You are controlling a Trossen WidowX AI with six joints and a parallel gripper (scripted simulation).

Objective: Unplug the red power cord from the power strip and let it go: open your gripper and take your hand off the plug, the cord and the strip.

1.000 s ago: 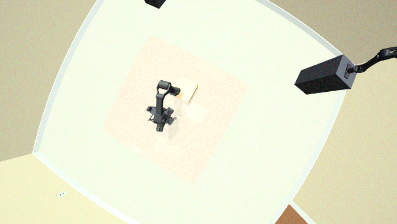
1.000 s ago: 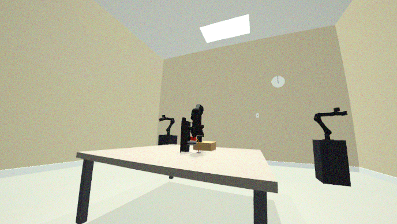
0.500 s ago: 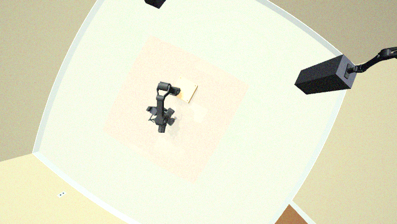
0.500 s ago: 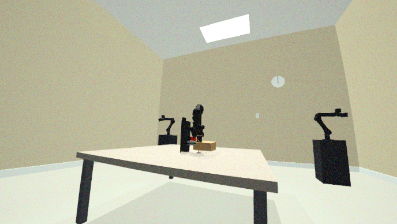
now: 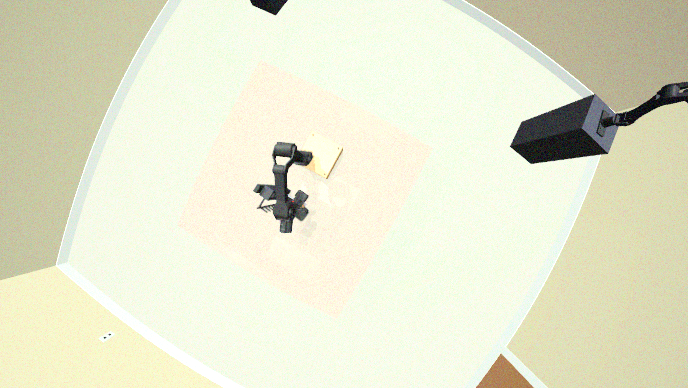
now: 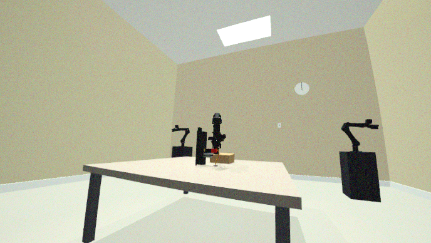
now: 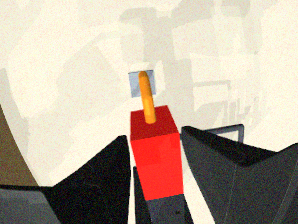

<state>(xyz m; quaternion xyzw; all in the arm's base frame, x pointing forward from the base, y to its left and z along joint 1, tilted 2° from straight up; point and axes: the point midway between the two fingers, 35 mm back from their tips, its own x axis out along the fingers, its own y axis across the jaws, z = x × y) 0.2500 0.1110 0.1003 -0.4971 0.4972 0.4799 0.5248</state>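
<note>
My gripper tip is 30 mm to the left of the red plug.
</note>
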